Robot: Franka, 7 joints.
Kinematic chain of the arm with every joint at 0, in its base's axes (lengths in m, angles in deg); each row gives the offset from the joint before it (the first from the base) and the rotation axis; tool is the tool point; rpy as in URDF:
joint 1: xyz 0 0 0.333 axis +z
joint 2: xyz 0 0 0 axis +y
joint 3: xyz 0 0 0.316 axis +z
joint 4: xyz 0.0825 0 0 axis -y
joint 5: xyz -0.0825 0 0.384 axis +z
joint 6: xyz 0 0 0 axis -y
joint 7: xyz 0.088 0 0 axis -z
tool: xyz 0 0 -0.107 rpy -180 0 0
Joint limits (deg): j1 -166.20..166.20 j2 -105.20..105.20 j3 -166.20..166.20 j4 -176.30..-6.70 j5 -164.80..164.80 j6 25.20..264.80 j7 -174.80..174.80
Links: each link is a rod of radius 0.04 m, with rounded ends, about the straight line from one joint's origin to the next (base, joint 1, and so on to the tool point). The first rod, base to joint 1, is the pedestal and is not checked.
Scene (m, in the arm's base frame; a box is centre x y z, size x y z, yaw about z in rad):
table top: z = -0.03
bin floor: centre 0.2 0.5 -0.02 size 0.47 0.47 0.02 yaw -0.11
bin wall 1: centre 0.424 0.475 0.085 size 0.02 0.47 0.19 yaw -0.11
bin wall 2: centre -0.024 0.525 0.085 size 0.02 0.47 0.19 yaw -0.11
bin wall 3: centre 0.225 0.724 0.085 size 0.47 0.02 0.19 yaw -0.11
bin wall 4: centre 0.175 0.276 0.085 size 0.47 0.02 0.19 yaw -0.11
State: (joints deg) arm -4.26 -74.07 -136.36 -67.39 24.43 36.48 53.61
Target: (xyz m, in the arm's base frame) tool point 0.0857 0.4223 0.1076
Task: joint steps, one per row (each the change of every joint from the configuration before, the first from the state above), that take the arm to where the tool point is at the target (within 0.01 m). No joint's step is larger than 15 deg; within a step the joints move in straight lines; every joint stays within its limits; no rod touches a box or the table.
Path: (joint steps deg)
1: 10.32 13.39 12.83 -4.87 2.00 2.49 0.00
2: 10.31 13.40 12.82 -4.87 2.00 2.50 0.00
3: 10.32 13.39 12.83 -4.87 2.00 2.49 0.00
4: 10.31 13.39 12.82 -4.87 2.00 2.49 0.00
5: 10.32 13.39 12.83 -4.87 2.00 2.49 0.00
6: 10.32 13.40 12.82 -4.87 2.00 2.50 0.00
7: 10.31 13.39 12.83 -4.87 2.00 2.49 0.00
8: 10.32 13.39 12.83 -4.87 2.00 2.49 0.00
9: 10.31 13.40 12.82 -4.87 2.00 2.49 0.00

